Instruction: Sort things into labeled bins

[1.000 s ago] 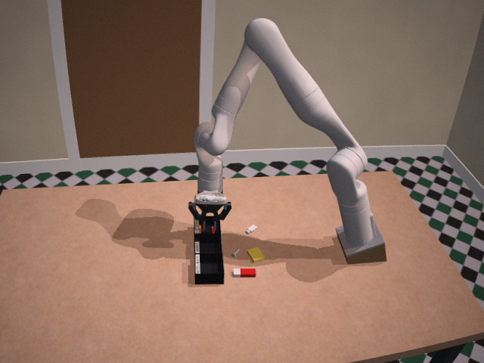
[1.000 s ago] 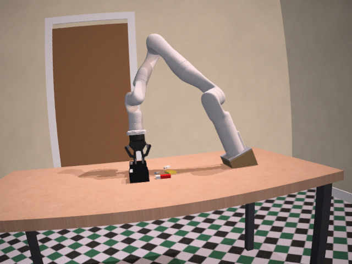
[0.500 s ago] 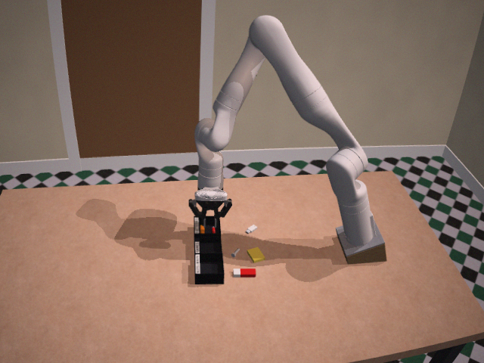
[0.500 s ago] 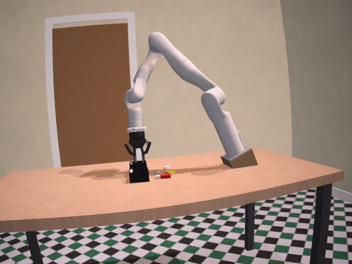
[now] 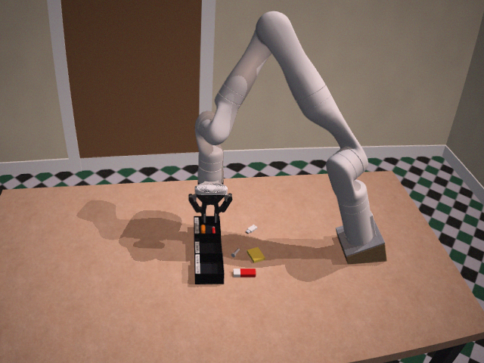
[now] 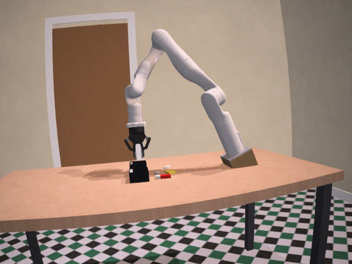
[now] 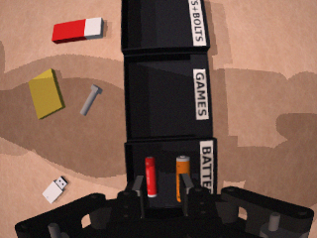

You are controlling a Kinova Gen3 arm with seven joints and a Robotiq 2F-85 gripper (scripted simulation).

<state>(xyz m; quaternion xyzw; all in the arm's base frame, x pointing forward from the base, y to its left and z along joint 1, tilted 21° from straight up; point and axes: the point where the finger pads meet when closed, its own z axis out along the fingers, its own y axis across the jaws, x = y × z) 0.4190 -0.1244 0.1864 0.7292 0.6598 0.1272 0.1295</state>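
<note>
My hand is 60 mm past the bolt, 90 mm to the right of it and 80 mm above it. Also, from my hand: red battery 10 mm behind, 10 mm to the right, 70 mm below; orange battery 20 mm ahead, 10 mm to the right, 70 mm below; USB stick 140 mm behind, 10 mm to the right, 80 mm below.
</note>
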